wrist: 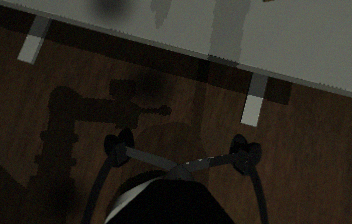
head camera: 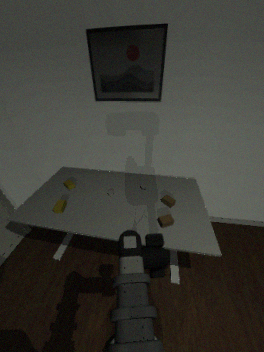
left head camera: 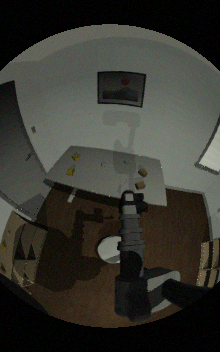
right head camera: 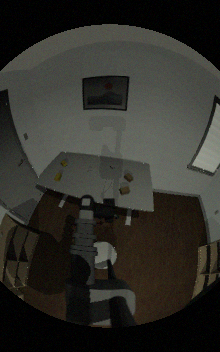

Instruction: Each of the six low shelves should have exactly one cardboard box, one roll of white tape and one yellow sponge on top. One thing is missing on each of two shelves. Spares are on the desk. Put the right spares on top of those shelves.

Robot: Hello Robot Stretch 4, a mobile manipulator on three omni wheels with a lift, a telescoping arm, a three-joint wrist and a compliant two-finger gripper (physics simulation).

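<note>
Two yellow sponges [head camera: 69, 184] [head camera: 60, 206] [left head camera: 70, 171] [right head camera: 58, 176] lie at the left of the white desk [head camera: 95, 215] [left head camera: 95, 180] [wrist: 300, 50]. Two cardboard boxes [head camera: 168, 200] [head camera: 165, 220] [left head camera: 142, 172] [right head camera: 124, 190] lie at its right. Two small, faint round things, seemingly the tape rolls [head camera: 110, 191] [head camera: 143, 187] [left head camera: 103, 164], stand between them. My gripper [wrist: 181, 143] is open, its fingertips wide apart with nothing between them. In the wrist view it shows over the dark floor before the desk's front edge. A low shelf unit [left head camera: 12, 230] at the left bears something yellow.
Another low shelf unit [left head camera: 204, 256] [right head camera: 202, 256] stands at the right edge. The desk's white legs [wrist: 250, 110] [head camera: 174, 270] show below its front edge. A round white disc [left head camera: 106, 250] [right head camera: 106, 255] is low beside the arm. A framed picture [head camera: 127, 80] hangs behind the desk.
</note>
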